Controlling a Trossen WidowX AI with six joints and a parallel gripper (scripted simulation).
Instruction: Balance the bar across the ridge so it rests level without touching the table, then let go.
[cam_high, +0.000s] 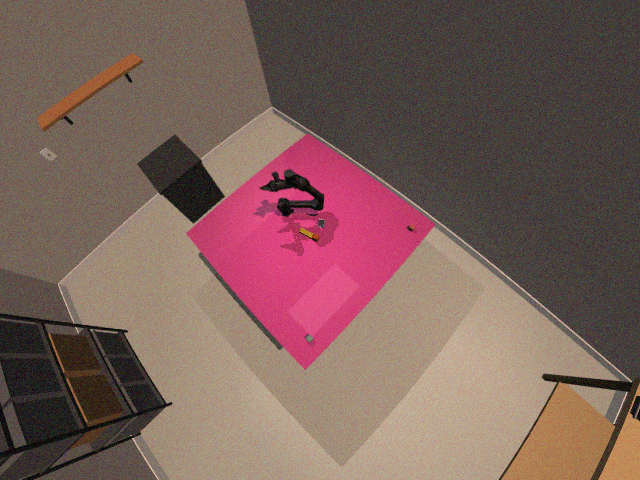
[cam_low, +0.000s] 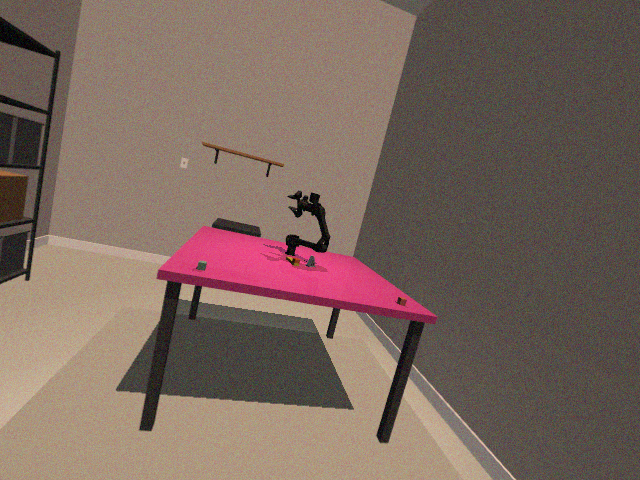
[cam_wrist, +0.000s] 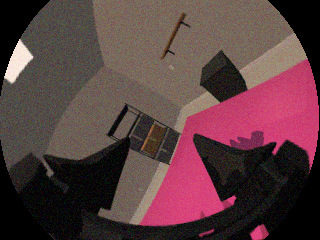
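Right now the bar is 34 cm below my gripper tip, 32 cm ahead of it and 8 cm to the left of it. Also, from my gripper tip: small orange block 78 cm ahead, 59 cm to the left, 34 cm below; then small green block 78 cm ahead, 41 cm to the right, 34 cm below.
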